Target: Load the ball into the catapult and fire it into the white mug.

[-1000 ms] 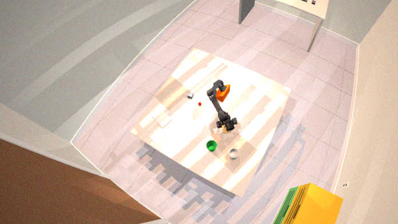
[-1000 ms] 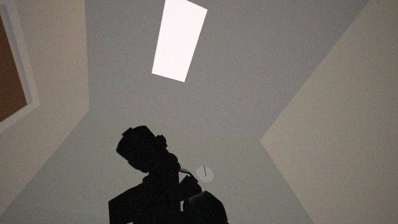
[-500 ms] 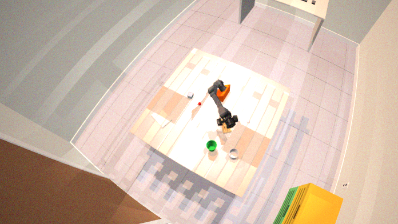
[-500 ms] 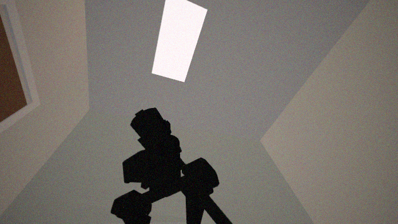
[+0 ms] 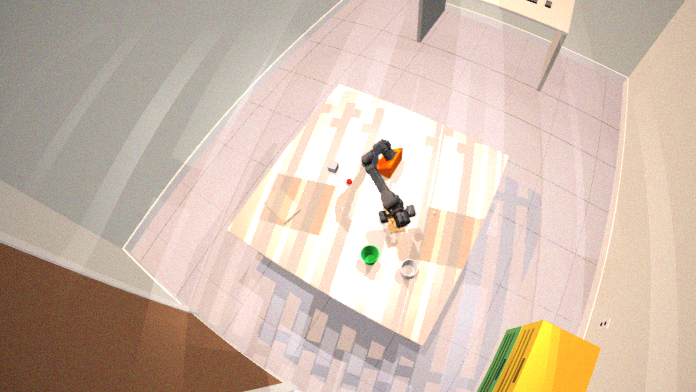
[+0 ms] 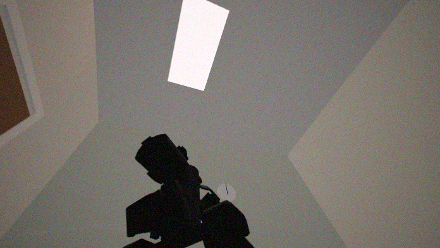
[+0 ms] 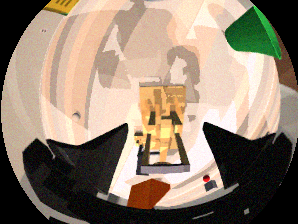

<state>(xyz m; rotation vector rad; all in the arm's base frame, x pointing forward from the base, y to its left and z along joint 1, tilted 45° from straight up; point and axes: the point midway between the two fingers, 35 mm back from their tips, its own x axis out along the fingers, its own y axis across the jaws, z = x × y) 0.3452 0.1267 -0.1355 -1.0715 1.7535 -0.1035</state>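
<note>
Now: the red ball 360 mm to the right of my gripper tip, 130 mm behind it and 60 mm below it. Round my gripper tip: green cup: 240 mm ahead, 50 mm below, 40 mm to the right; wooden catapult: 70 mm behind, 40 mm to the right, 30 mm below; white mug: 210 mm ahead, 170 mm to the left, 50 mm below.
</note>
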